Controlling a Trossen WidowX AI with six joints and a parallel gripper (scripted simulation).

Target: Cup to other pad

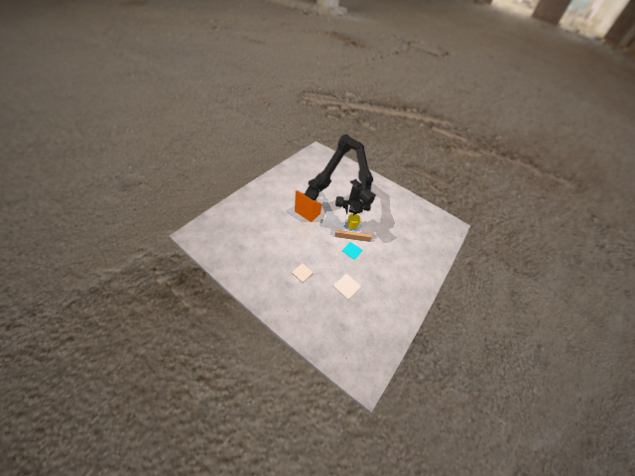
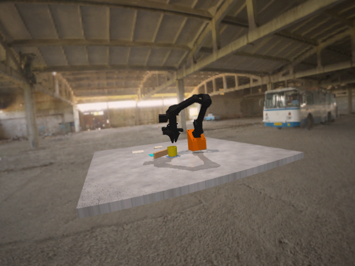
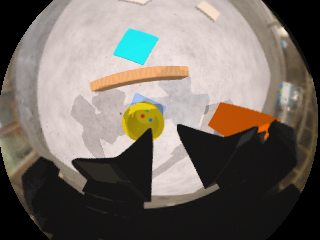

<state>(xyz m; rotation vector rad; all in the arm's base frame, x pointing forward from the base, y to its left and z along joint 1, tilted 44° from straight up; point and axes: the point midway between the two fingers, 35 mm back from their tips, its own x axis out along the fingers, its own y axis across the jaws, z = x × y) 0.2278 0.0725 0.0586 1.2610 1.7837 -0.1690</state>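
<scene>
Now: gripper tip 60 mm above the yellow cup, 20 mm to the right of it and 20 mm short of it. The rest, counted from my gripper tip: pale blue pad 100 mm below, 30 mm ahead, 20 mm to the left; wooden bar 90 mm below, 80 mm ahead, 50 mm to the right; bright cyan pad 130 mm ahead, 120 mm to the right, 100 mm below.
</scene>
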